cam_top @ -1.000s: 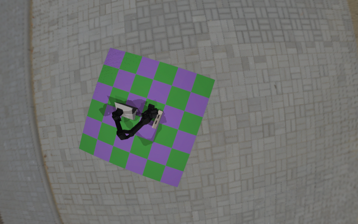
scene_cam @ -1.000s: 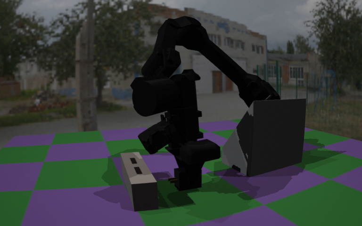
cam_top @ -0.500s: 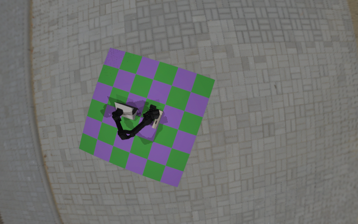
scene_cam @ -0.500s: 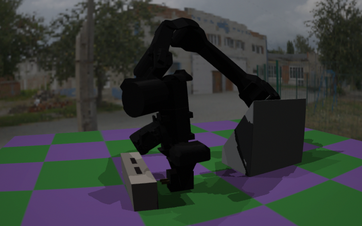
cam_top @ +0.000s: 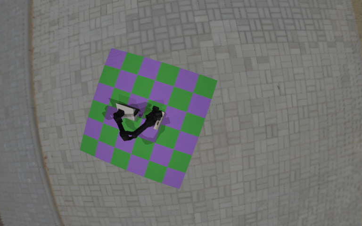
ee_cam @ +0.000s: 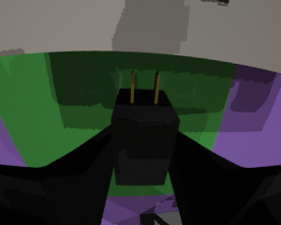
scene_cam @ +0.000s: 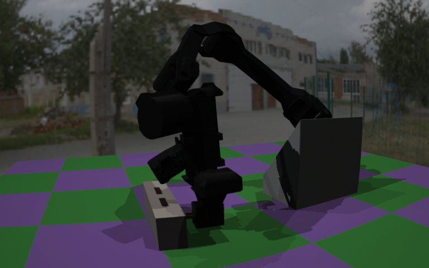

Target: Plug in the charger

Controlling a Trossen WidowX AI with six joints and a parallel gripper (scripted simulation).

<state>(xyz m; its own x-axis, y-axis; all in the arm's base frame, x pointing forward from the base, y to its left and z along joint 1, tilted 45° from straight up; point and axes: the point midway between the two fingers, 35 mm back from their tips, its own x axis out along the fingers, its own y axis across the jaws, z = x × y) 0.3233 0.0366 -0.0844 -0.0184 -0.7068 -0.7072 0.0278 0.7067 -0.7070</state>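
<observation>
The black two-prong charger is 2 cm ahead of my gripper tip and 1 cm above it.
</observation>
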